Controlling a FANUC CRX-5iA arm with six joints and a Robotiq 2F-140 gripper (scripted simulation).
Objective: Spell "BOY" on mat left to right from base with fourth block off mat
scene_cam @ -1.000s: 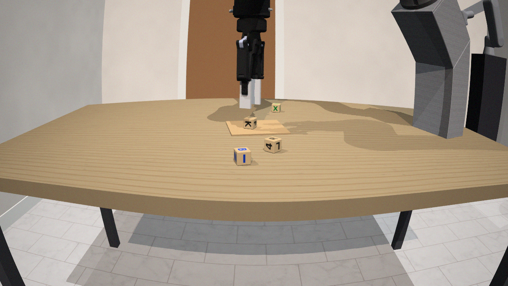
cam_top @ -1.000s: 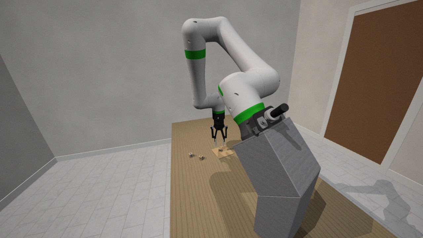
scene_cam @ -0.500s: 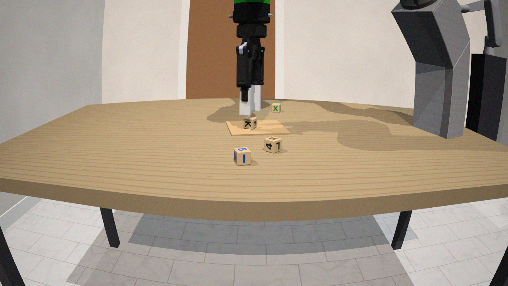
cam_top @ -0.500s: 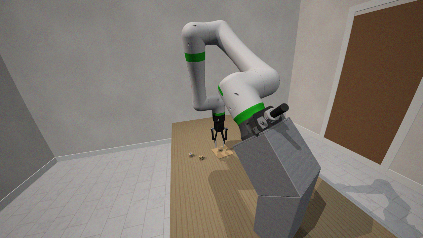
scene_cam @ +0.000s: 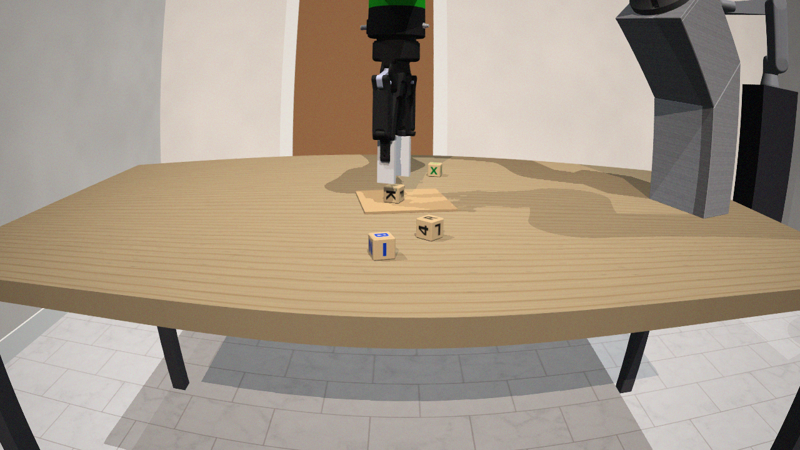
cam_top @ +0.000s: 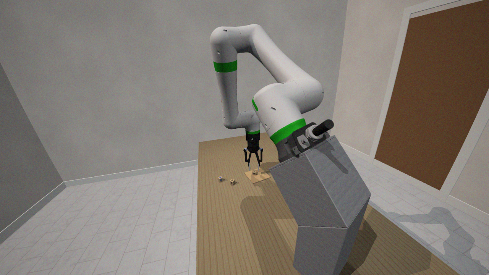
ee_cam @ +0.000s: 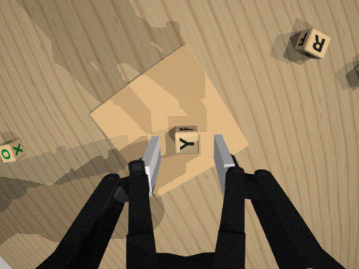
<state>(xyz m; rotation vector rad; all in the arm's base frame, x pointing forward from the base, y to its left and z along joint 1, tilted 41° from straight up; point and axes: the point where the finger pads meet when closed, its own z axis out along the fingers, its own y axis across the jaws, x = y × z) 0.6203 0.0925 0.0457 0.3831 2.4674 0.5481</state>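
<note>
Now: hand 7 cm above the tan mat, 2 cm to the left of it and 1 cm past it. From my hand the other things lie so: block (24 cm to the left, 6 cm below, 3 cm behind).
</note>
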